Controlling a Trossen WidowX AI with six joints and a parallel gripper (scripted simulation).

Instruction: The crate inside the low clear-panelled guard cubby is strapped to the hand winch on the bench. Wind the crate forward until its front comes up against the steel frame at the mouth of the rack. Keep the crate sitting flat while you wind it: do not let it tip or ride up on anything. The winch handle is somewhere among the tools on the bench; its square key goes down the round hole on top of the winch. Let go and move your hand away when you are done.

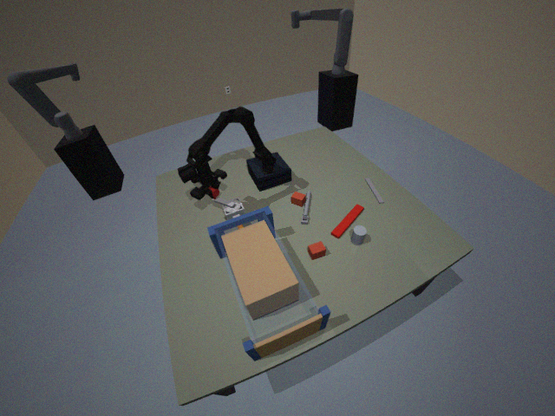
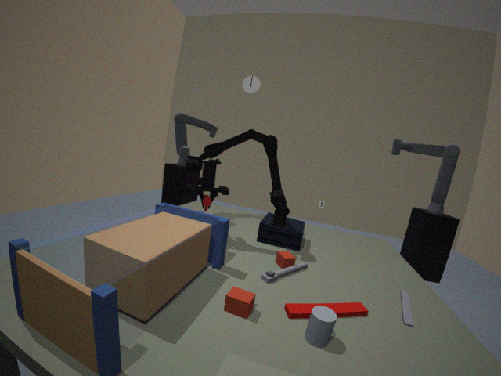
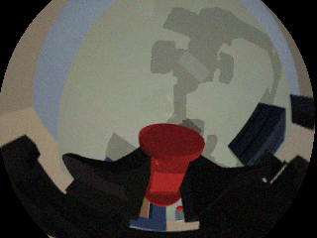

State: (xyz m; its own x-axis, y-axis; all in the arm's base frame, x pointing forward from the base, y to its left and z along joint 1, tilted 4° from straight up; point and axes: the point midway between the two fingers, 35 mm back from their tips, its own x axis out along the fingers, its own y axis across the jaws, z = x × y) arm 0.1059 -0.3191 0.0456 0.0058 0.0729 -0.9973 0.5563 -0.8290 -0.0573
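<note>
The winch handle is 3 cm to the left of my gripper tip, 3 cm ahead of it and 1 cm below it. Also, from my gripper tip: hand winch: 8 cm below, 6 cm to the left, 6 cm ahead; then red knob: 2 cm above; then red bar: 54 cm to the left, 33 cm ahead, 11 cm below.
</note>
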